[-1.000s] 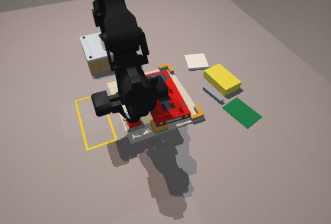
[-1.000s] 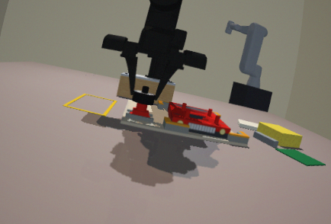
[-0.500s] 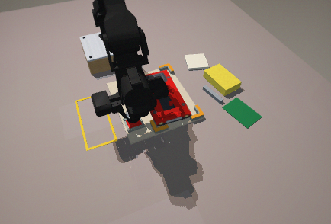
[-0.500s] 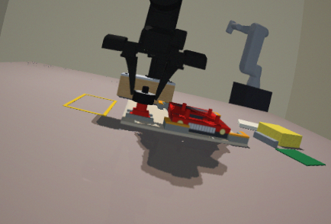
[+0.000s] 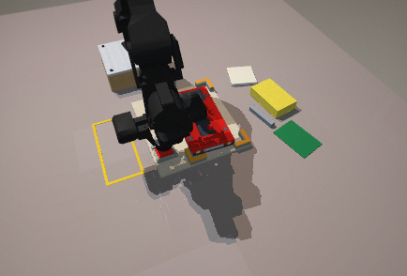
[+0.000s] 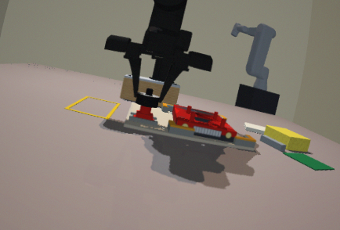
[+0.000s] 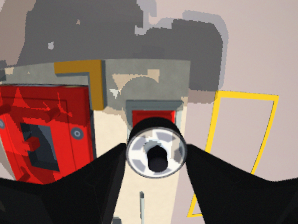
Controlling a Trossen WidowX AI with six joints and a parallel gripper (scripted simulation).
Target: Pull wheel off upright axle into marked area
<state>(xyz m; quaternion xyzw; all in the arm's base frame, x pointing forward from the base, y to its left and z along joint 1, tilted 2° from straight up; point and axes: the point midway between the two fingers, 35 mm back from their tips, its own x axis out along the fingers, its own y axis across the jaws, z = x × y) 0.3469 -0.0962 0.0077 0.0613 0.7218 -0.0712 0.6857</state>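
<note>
The wheel lies right at my gripper tip. Round my gripper tip: green tile: 140 mm ahead, 300 mm to the left, 40 mm below; yellow block: 10 mm ahead, 330 mm to the left, 30 mm below; grey bar: 40 mm ahead, 270 mm to the left, 40 mm below.
</note>
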